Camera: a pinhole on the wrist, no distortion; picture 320 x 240 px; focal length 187.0 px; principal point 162.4 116.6 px. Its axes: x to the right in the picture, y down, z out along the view. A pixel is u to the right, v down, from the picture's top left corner.
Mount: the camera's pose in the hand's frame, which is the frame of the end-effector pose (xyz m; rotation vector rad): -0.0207 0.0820 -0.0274 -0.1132 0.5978 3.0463
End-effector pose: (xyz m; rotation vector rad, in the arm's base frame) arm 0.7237 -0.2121 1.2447 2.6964 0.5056 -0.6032
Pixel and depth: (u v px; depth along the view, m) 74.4 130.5 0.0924
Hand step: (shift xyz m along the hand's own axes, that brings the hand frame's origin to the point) 0.0163 0.1097 0.0639
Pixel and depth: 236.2 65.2 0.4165
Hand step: -0.2059 0.3490 0.3013
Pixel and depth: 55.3 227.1 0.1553
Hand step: 0.0535 0.0541 0.1575
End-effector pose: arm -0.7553 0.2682 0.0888 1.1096 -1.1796 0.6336
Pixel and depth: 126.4 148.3 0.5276
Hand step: 0.0421 0.1969 0.5013
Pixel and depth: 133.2 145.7 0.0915
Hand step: -0.0131 0.1032 0.0636
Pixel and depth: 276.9 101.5 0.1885
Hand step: -0.1472 0.1698 0.1319
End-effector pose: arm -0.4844 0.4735 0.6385 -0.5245 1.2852 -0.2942
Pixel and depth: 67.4 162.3 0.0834
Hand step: 0.0151 0.0938 0.0606
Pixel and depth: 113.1 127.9 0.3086
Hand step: 0.0395 0.1799 0.2709
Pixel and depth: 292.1 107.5 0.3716
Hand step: -0.3008 0.2447 0.2887
